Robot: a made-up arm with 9 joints. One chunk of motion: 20 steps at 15 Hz.
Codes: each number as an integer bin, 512 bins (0 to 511) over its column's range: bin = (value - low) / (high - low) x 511, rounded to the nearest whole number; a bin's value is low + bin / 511 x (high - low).
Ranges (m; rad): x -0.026..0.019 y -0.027..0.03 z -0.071..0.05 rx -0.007..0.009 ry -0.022..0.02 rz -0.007..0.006
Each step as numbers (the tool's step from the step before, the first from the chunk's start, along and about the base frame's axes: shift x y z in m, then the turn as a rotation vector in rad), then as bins.
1 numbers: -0.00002 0.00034 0.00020 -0.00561 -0.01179 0.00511
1 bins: 295 245 301 44 124 476
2 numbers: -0.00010 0.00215 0.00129 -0.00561 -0.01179 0.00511
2 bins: 294 261 305 44 124 476
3 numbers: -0.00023 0.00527 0.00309 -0.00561 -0.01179 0.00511
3 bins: 293 289 313 44 124 476
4 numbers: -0.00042 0.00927 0.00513 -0.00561 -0.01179 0.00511
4 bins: 290 325 322 44 124 476
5 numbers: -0.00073 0.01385 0.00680 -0.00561 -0.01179 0.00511
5 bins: 287 366 329 44 124 476
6 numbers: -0.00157 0.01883 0.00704 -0.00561 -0.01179 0.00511
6 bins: 277 411 330 44 124 476
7 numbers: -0.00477 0.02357 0.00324 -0.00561 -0.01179 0.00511
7 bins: 241 453 314 44 124 476
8 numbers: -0.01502 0.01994 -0.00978 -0.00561 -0.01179 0.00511
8 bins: 125 421 259 44 124 476
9 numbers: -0.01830 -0.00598 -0.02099 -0.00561 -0.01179 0.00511
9 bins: 87 188 211 44 124 476
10 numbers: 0.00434 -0.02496 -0.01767 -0.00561 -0.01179 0.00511
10 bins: 345 18 225 44 124 476
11 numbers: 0.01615 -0.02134 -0.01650 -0.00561 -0.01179 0.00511
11 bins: 479 51 230 44 124 476
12 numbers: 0.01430 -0.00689 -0.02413 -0.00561 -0.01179 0.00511
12 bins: 458 180 198 44 124 476
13 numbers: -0.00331 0.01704 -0.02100 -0.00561 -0.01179 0.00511
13 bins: 258 395 211 44 124 476
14 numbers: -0.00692 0.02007 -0.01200 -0.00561 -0.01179 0.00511
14 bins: 217 422 249 44 124 476
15 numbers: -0.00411 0.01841 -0.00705 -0.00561 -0.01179 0.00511
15 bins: 249 407 270 44 124 476
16 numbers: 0.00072 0.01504 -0.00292 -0.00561 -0.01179 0.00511
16 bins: 303 377 288 44 124 476
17 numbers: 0.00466 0.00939 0.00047 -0.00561 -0.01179 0.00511
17 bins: 348 326 302 44 124 476
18 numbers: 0.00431 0.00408 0.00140 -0.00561 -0.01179 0.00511
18 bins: 344 279 306 44 124 476
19 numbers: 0.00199 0.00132 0.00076 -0.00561 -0.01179 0.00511
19 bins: 318 254 303 44 124 476
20 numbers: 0.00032 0.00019 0.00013 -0.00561 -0.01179 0.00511
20 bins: 299 244 300 44 124 476
